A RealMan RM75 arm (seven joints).
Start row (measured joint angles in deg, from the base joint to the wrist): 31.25, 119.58, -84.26, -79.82, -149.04, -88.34, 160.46
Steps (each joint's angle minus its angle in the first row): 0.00, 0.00, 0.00, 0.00, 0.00, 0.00, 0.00; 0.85, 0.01, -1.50, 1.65, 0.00, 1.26, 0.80; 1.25, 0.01, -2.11, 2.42, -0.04, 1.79, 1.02; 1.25, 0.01, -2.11, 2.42, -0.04, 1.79, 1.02; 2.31, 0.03, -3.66, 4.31, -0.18, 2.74, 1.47; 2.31, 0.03, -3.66, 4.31, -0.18, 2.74, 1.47; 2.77, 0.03, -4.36, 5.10, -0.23, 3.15, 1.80; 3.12, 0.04, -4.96, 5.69, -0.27, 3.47, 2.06; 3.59, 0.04, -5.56, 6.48, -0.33, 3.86, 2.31; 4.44, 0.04, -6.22, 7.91, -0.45, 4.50, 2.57; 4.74, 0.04, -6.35, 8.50, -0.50, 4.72, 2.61; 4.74, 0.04, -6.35, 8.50, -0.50, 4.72, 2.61; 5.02, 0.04, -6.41, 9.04, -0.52, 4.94, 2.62; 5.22, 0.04, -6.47, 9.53, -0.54, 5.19, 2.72
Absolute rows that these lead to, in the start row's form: 31.25, 119.58, -84.26, -79.82, -149.04, -88.34, 160.46; 32.10, 119.59, -85.76, -78.17, -149.04, -87.08, 161.26; 32.50, 119.59, -86.37, -77.40, -149.08, -86.55, 161.48; 32.50, 119.59, -86.37, -77.40, -149.08, -86.55, 161.48; 33.56, 119.61, -87.92, -75.51, -149.22, -85.60, 161.93; 33.56, 119.61, -87.92, -75.51, -149.22, -85.60, 161.93; 34.02, 119.61, -88.62, -74.72, -149.27, -85.19, 162.26; 34.37, 119.62, -89.22, -74.13, -149.31, -84.87, 162.52; 34.84, 119.62, -89.82, -73.34, -149.37, -84.48, 162.77; 35.69, 119.62, -90.48, -71.91, -149.49, -83.84, 163.03; 35.99, 119.62, -90.61, -71.32, -149.54, -83.62, 163.07; 35.99, 119.62, -90.61, -71.32, -149.54, -83.62, 163.07; 36.27, 119.62, -90.67, -70.78, -149.56, -83.40, 163.08; 36.47, 119.62, -90.73, -70.29, -149.58, -83.15, 163.18
